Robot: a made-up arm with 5 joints. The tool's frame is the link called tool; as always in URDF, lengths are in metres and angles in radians.
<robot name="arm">
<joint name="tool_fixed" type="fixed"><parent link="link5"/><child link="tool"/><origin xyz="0 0 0" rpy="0 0 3.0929"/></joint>
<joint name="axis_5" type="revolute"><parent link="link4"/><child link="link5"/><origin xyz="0.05 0 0.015" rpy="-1.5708 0 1.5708"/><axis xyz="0 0 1"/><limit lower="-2.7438" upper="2.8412"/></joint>
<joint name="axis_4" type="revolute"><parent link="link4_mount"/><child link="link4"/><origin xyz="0.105 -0.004 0" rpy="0 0 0"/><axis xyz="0 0 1"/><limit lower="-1.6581" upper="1.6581"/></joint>
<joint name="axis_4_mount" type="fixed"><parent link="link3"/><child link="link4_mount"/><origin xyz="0.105 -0.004 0" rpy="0 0 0"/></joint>
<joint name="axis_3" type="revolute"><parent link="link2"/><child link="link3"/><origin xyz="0.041 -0.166 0" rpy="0 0 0"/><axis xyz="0 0 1"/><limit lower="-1.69" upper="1.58"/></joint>
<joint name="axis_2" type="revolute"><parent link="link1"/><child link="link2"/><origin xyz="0.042 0.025 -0.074" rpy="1.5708 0 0"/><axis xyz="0 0 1"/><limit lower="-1.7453" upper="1.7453"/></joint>
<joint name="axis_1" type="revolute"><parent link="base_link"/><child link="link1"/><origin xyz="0.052 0 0.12" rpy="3.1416 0 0"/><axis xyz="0 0 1"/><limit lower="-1.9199" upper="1.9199"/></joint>
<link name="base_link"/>
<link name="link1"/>
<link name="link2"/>
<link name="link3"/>
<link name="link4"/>
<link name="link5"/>
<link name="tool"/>
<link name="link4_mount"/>
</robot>
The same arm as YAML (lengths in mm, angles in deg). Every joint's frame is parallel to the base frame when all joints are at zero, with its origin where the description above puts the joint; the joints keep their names.
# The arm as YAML. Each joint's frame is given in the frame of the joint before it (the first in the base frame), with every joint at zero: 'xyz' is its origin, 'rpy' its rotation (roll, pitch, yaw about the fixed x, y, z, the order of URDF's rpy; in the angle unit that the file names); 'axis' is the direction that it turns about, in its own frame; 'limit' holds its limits. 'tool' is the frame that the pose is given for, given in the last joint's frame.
units:
  length: mm
  angle: deg
joints:
  - name: axis_1
    type: revolute
    origin:
      xyz: [52.0, 0.0, 120.0]
      rpy: [0.0, 0.0, 0.0]
    axis: [0.0, 0.0, -1.0]
    limit:
      lower: -110.0
      upper: 110.0
  - name: axis_2
    type: revolute
    origin:
      xyz: [42.0, -25.0, 74.0]
      rpy: [0.0, 0.0, 0.0]
    axis: [0.0, 1.0, 0.0]
    limit:
      lower: -100.0
      upper: 100.0
  - name: axis_3
    type: revolute
    origin:
      xyz: [41.0, 0.0, 166.0]
      rpy: [0.0, 0.0, 0.0]
    axis: [0.0, 1.0, 0.0]
    limit:
      lower: -96.83
      upper: 90.53
  - name: axis_4
    type: revolute
    origin:
      xyz: [210.0, 0.0, 8.0]
      rpy: [0.0, 0.0, 0.0]
    axis: [0.0, 1.0, 0.0]
    limit:
      lower: -95.0
      upper: 95.0
  - name: axis_5
    type: revolute
    origin:
      xyz: [50.0, 15.0, 0.0]
      rpy: [0.0, 0.0, 0.0]
    axis: [-1.0, 0.0, 0.0]
    limit:
      lower: -157.21
      upper: 162.79
tool:
  origin:
    xyz: [0.0, 0.0, 0.0]
    rpy: [90.0, -87.21, -90.0]

